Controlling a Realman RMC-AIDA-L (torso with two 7-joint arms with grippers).
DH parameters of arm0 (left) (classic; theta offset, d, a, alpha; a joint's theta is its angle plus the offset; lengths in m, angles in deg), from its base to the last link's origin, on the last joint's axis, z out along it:
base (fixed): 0 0 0 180
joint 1: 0 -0.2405 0 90
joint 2: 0 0 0 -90
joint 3: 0 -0.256 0 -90
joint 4: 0 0 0 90
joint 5: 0 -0.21 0 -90
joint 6: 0 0 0 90
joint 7: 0 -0.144 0 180
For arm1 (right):
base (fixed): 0 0 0 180
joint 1: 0 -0.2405 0 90
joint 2: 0 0 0 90
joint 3: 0 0.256 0 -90
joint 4: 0 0 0 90
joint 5: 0 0.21 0 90
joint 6: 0 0 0 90
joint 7: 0 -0.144 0 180
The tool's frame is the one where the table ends.
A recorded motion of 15 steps. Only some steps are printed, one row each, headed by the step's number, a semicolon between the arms.
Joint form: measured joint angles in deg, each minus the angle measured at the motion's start. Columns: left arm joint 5, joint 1, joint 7, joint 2, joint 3, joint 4, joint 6; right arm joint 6, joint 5, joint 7, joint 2, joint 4, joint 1, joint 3.
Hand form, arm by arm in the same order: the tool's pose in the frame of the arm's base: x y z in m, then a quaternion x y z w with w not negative. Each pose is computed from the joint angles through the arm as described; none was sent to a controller.
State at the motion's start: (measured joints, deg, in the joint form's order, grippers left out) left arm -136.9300 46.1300 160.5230 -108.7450 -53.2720 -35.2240 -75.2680; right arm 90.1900 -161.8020 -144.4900 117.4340 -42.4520 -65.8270 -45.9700
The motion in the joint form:
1: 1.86 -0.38 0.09 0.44 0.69 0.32 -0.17; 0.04 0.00 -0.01 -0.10 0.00 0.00 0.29
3: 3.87 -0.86 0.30 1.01 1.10 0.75 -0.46; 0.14 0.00 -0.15 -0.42 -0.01 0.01 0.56
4: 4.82 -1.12 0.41 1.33 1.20 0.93 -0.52; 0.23 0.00 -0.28 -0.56 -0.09 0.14 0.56
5: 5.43 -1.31 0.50 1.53 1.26 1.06 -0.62; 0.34 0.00 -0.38 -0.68 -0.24 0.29 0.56
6: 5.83 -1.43 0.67 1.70 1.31 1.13 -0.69; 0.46 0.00 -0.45 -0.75 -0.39 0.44 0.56
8: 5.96 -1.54 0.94 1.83 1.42 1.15 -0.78; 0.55 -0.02 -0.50 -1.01 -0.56 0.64 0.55
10: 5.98 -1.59 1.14 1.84 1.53 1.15 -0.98; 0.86 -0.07 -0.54 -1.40 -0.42 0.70 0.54
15: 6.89 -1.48 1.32 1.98 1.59 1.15 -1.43; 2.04 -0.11 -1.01 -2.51 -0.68 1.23 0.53
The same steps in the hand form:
1: -0.2547 0.4154 0.0393 -0.71304 -0.68105 -0.04064 0.16152; 0.1271 0.4306 0.0061 -0.88769 0.41969 -0.14281 0.12437
3: -0.2558 0.4148 0.0430 -0.70516 -0.68968 -0.05661 0.15452; 0.1278 0.4317 0.0089 -0.88635 0.42251 -0.14107 0.12639
4: -0.2566 0.4147 0.0452 -0.70139 -0.69337 -0.06382 0.15239; 0.1288 0.4318 0.0102 -0.88526 0.42444 -0.14113 0.12746
5: -0.2574 0.4144 0.0465 -0.69871 -0.69608 -0.06814 0.15044; 0.1298 0.4319 0.0115 -0.88434 0.42603 -0.14109 0.12861
6: -0.2578 0.4143 0.0477 -0.69632 -0.69837 -0.07125 0.14947; 0.1307 0.4318 0.0125 -0.88359 0.42738 -0.14112 0.12922
8: -0.2586 0.4140 0.0489 -0.69354 -0.70101 -0.07293 0.14922; 0.1323 0.4324 0.0150 -0.88245 0.42889 -0.14124 0.13183
10: -0.2588 0.4135 0.0490 -0.69186 -0.70296 -0.07339 0.14761; 0.1339 0.4326 0.0176 -0.88107 0.43092 -0.14342 0.13209
15: -0.2558 0.4141 0.0499 -0.69122 -0.70414 -0.07961 0.14165; 0.1393 0.4327 0.0269 -0.87539 0.44021 -0.14763 0.13460

